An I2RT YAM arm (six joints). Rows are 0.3 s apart.
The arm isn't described. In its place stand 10 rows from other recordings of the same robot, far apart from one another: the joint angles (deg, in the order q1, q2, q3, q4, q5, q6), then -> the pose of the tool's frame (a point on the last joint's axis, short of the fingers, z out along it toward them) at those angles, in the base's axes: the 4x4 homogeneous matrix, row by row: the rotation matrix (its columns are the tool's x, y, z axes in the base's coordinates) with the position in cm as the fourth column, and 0 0 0 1 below.
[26.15 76.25 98.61 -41.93 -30.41 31.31] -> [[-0.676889 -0.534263 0.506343 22.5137], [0.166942 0.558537 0.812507 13.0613], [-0.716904 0.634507 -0.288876 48.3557], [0 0 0 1]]
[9.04 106.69 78.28 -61.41 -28.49 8.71] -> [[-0.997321 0.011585 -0.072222 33.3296], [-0.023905 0.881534 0.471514 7.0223], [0.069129 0.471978 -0.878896 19.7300], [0 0 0 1]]
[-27.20 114.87 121.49 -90.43 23.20 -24.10] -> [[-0.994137 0.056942 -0.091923 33.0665], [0.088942 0.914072 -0.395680 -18.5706], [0.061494 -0.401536 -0.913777 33.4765], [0 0 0 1]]
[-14.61 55.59 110.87 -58.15 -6.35 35.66] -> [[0.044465 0.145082 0.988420 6.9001], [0.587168 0.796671 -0.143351 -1.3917], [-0.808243 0.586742 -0.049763 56.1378], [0 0 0 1]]
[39.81 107.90 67.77 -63.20 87.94 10.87] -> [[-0.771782 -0.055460 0.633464 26.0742], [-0.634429 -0.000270 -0.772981 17.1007], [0.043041 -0.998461 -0.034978 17.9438], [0 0 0 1]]
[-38.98 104.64 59.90 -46.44 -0.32 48.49] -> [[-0.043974 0.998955 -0.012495 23.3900], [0.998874 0.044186 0.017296 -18.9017], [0.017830 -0.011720 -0.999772 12.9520], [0 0 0 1]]
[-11.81 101.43 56.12 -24.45 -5.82 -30.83] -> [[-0.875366 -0.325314 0.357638 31.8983], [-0.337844 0.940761 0.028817 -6.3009], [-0.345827 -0.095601 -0.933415 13.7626], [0 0 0 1]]
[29.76 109.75 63.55 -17.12 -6.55 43.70] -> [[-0.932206 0.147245 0.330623 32.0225], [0.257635 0.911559 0.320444 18.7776], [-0.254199 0.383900 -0.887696 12.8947], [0 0 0 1]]
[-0.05 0.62 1.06 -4.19 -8.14 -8.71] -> [[-0.043384 -0.148710 0.987929 10.9557], [-0.149870 0.978639 0.140730 0.4945], [-0.987753 -0.141955 -0.064744 17.1093], [0 0 0 1]]
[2.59 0.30 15.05 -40.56 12.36 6.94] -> [[-0.413830 0.199829 0.888151 7.5843], [0.099430 0.979696 -0.174097 -0.4197], [-0.904908 0.016263 -0.425297 18.7925], [0 0 0 1]]
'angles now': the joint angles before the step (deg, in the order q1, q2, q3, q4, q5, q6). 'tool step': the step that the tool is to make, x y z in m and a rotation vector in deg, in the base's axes. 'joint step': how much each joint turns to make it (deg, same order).
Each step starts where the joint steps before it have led.
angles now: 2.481, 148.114, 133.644, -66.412, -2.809, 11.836
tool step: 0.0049, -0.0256, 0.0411, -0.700, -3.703, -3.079
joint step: -2.797, 0.034, 9.130, -5.402, 0.809, 0.131
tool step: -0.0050, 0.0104, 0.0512, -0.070, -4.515, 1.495
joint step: 1.158, -0.844, 9.852, -6.194, 0.000, -0.350
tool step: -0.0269, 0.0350, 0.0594, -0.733, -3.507, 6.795
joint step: 4.158, -5.882, 2.865, -5.380, 0.002, -2.792
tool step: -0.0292, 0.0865, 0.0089, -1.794, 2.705, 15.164
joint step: 10.744, -1.386, 0.145, -4.679, -0.244, -4.599
